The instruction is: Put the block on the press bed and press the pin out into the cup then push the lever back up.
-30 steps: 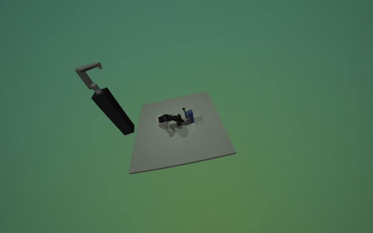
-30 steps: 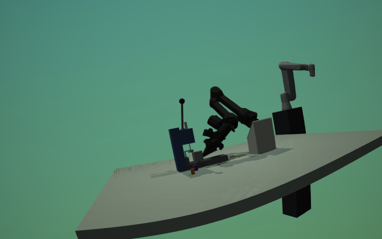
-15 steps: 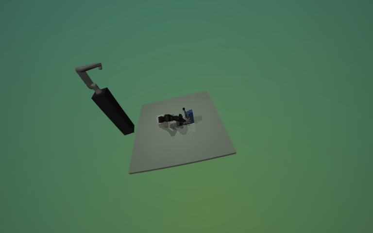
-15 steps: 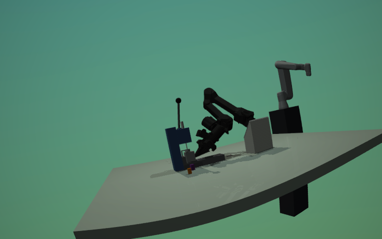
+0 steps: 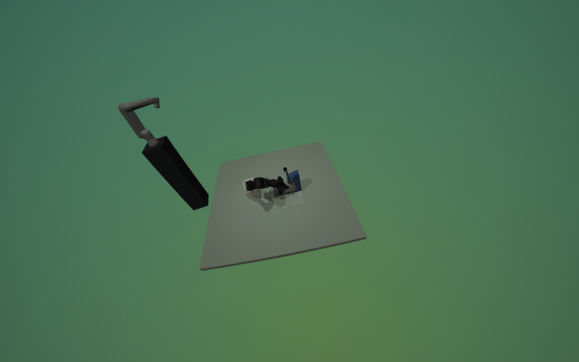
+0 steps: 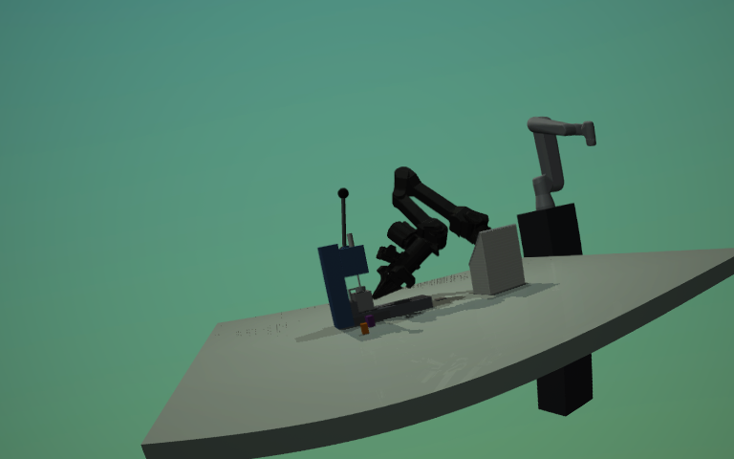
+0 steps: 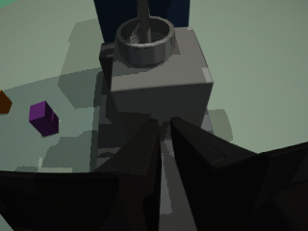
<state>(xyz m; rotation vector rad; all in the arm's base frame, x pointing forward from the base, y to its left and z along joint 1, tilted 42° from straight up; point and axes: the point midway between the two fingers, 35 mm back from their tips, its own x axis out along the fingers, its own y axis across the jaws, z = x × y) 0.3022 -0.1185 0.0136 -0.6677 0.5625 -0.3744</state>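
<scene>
The grey punch is 9 cm above my gripper tip and 3 cm ahead of it. From my gripper tip the other things lie so: orange cube 16 cm to the left, 10 cm ahead, 4 cm below; then grey lever 21 cm above, 6 cm to the right, 1 cm ahead.
</scene>
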